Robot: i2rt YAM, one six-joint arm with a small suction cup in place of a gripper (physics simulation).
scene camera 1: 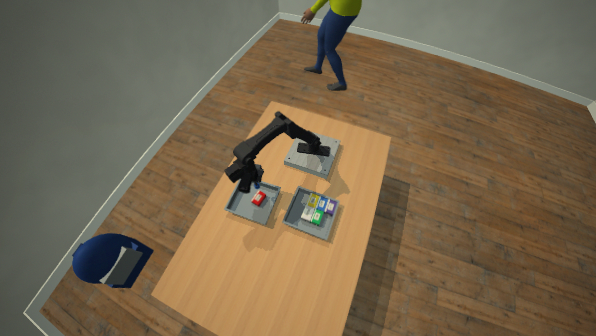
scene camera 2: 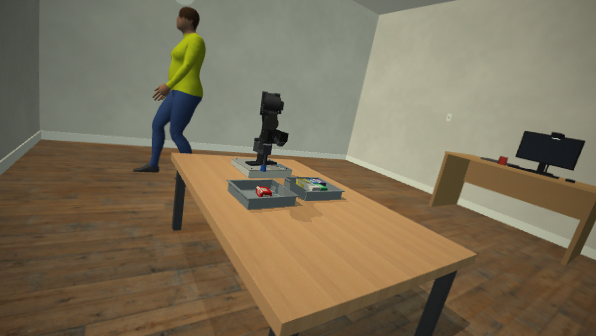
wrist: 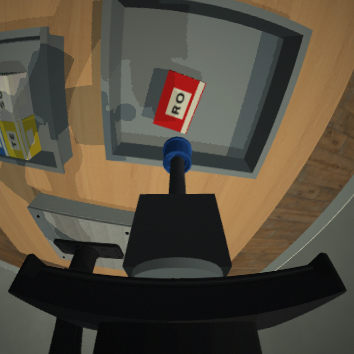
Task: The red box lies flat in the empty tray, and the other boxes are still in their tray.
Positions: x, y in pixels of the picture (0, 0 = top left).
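There's a grey tray [scene camera 1: 239, 203] that's 1240 mm from the lens, and then a grey tray [scene camera 1: 292, 218] at 1170 mm from the lens.
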